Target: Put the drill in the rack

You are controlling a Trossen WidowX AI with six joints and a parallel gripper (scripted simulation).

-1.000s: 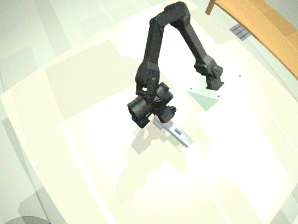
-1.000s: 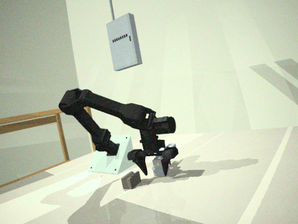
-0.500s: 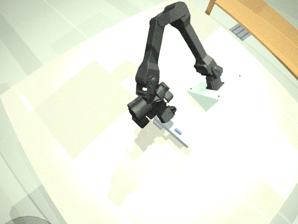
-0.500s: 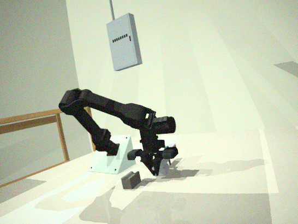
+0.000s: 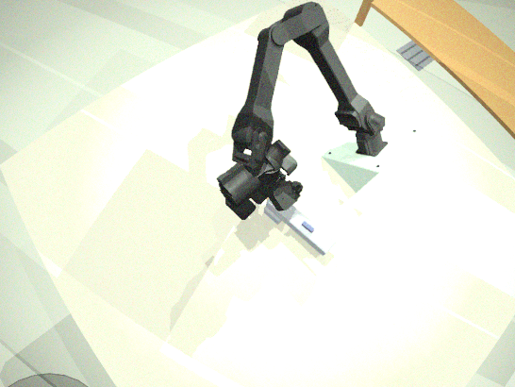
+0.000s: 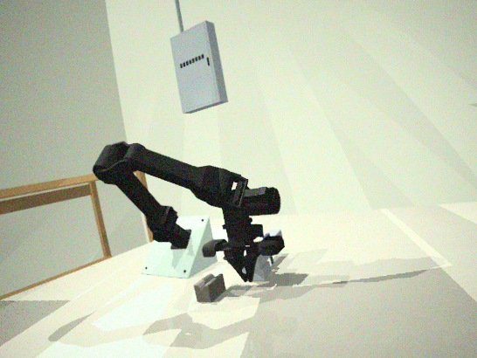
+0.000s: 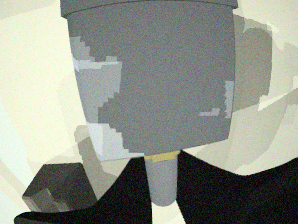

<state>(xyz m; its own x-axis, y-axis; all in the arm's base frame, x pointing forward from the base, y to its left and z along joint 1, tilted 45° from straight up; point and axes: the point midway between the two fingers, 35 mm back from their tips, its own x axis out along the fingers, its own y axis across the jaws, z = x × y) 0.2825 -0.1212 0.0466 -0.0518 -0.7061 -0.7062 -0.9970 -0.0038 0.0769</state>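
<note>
The dark grey rack is 7 cm behind my gripper tip and 5 cm to the right of it. Round my gripper tip: housing block 1 cm behind, 12 cm to the left, 3 cm above; then key 1 cm behind, 14 cm to the left, 4 cm above.
</note>
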